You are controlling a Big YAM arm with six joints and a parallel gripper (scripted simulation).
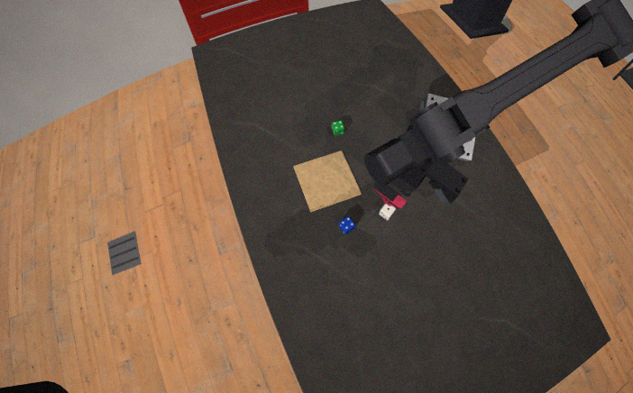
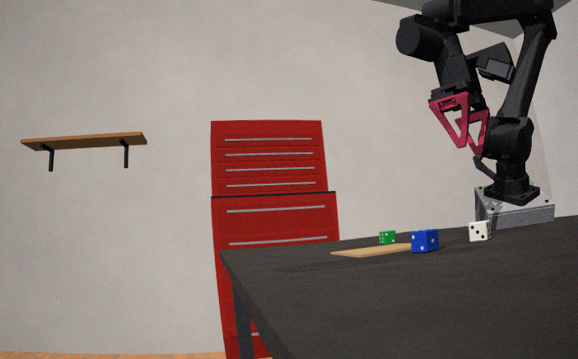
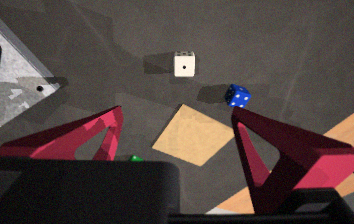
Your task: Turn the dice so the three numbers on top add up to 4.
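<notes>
The white die lies 130 mm below my hand and 10 mm ahead of it. From my hand the other things lie so: blue die 130 mm below, 120 mm ahead; then green die 270 mm to the right, 130 mm below, 30 mm ahead; then tan mat 150 mm below, 140 mm to the right, 120 mm ahead.
</notes>
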